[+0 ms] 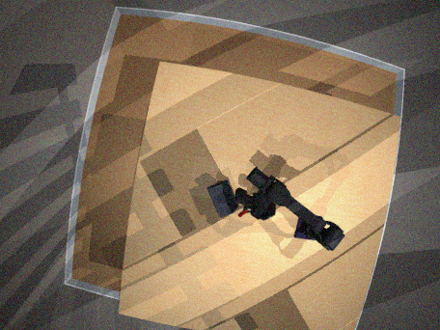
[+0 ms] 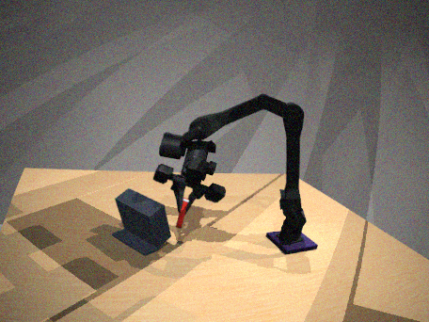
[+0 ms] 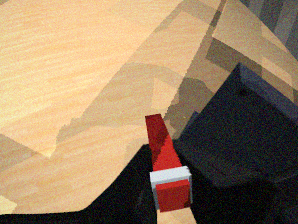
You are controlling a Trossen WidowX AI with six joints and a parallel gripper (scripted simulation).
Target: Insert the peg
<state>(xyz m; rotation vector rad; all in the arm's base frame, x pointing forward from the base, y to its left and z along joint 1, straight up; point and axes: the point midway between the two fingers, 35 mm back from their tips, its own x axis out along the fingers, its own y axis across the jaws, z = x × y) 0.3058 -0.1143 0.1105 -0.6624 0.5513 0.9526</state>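
Now: gripper tip 80 mm short of the panel, 50 mm to the left of it and 30 mm above it. From my gripper tip the other things lie so: red peg 10 mm behind, 10 mm to the right, 10 mm above.
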